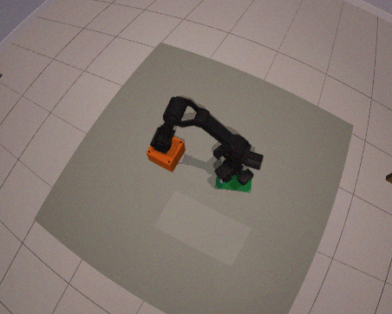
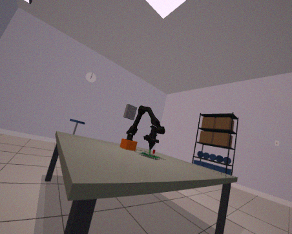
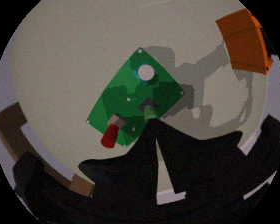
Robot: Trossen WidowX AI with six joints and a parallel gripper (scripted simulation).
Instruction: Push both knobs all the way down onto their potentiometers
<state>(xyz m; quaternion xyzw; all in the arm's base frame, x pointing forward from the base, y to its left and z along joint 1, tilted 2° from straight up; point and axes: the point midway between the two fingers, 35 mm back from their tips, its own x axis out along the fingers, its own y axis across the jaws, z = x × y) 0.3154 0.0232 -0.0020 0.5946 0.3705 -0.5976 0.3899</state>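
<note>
Now: the green round knob 20 mm below my gripper tip. The rest, counted from my gripper tip: red knob: 60 mm ahead, 10 mm to the right, 10 mm below.
</note>
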